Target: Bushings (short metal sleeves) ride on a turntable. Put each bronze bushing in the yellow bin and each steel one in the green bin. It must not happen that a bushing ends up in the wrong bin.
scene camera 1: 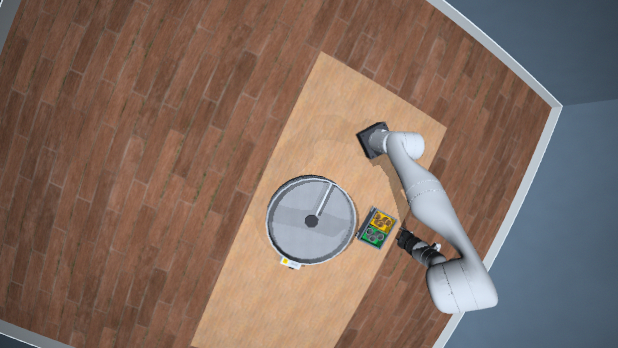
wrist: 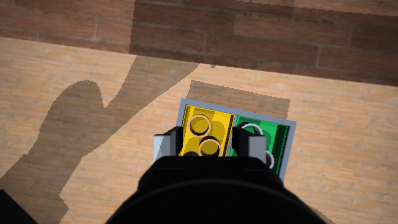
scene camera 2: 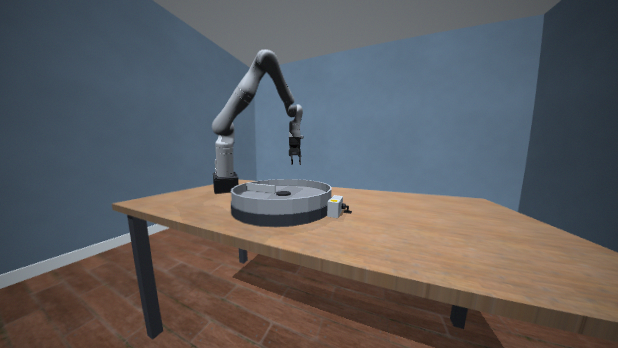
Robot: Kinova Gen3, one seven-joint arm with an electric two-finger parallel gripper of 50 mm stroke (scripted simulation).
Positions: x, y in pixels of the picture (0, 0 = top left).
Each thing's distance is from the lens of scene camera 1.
turntable [scene camera 1: 296, 230]: 102 cm
